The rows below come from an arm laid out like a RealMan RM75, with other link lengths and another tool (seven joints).
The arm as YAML. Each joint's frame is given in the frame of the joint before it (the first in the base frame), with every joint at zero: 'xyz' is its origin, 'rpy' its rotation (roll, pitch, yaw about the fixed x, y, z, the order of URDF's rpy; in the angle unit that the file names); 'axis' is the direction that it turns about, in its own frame. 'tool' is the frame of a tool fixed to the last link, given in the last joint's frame.
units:
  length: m
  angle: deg
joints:
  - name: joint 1
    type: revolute
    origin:
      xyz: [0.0, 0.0, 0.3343]
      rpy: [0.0, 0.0, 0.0]
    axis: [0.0, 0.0, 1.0]
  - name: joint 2
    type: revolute
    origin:
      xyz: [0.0, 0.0, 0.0]
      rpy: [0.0, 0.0, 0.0]
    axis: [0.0, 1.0, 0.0]
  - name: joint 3
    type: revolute
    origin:
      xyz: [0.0, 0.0, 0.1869]
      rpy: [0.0, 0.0, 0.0]
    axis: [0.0, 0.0, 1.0]
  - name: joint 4
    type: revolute
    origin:
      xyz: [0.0, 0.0, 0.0]
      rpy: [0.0, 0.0, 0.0]
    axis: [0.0, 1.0, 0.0]
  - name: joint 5
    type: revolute
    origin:
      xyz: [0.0, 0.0, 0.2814]
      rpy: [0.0, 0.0, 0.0]
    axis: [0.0, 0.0, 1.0]
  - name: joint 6
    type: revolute
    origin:
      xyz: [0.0, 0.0, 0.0]
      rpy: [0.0, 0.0, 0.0]
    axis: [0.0, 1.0, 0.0]
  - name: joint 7
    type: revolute
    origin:
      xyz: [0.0, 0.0, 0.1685]
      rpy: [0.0, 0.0, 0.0]
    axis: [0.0, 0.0, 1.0]
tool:
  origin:
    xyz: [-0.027, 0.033, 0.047]
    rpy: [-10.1, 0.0, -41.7]
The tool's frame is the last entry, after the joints.
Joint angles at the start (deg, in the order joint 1, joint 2, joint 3, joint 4, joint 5, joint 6, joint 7):
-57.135 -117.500 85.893 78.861 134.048 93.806 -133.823
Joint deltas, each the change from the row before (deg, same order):
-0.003 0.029 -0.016 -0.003 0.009 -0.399 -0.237
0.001 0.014 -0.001 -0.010 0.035 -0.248 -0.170
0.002 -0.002 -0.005 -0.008 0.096 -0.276 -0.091
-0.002 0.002 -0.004 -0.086 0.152 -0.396 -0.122
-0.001 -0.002 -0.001 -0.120 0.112 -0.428 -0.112
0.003 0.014 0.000 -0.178 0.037 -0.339 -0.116
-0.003 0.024 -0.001 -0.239 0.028 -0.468 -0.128
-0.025 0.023 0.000 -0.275 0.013 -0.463 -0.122
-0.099 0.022 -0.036 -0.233 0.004 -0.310 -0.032
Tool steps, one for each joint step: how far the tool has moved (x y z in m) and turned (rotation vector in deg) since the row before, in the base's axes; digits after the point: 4 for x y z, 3 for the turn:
0.0010 0.0012 -0.0003 0.366 -0.296 0.121
0.0005 0.0008 -0.0002 0.244 -0.160 0.102
0.0004 0.0010 -0.0002 0.274 -0.138 0.018
0.0003 0.0015 -0.0004 0.380 -0.156 0.076
0.0003 0.0015 -0.0005 0.355 -0.192 0.087
0.0000 0.0012 -0.0006 0.239 -0.155 0.173
0.0000 0.0016 -0.0007 0.312 -0.225 0.195
0.0000 0.0016 -0.0008 0.285 -0.218 0.200
0.0003 0.0012 -0.0005 0.184 -0.147 0.064

